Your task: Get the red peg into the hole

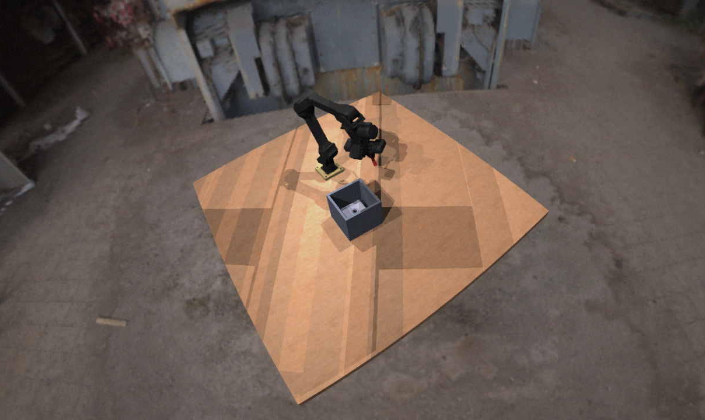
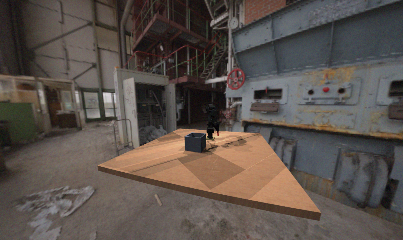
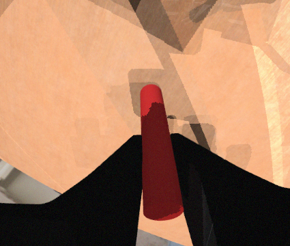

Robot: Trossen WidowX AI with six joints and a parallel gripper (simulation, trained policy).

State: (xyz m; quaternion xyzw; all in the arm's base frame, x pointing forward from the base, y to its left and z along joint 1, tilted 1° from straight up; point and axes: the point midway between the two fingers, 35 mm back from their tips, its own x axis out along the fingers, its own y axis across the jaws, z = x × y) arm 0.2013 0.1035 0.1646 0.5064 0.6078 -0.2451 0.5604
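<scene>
Right now my gripper tip is 20 cm to the left of the plate, 12 cm short of it and 10 cm above it. From my gripper tip the other things lie so: red peg: right at my gripper tip.
</scene>
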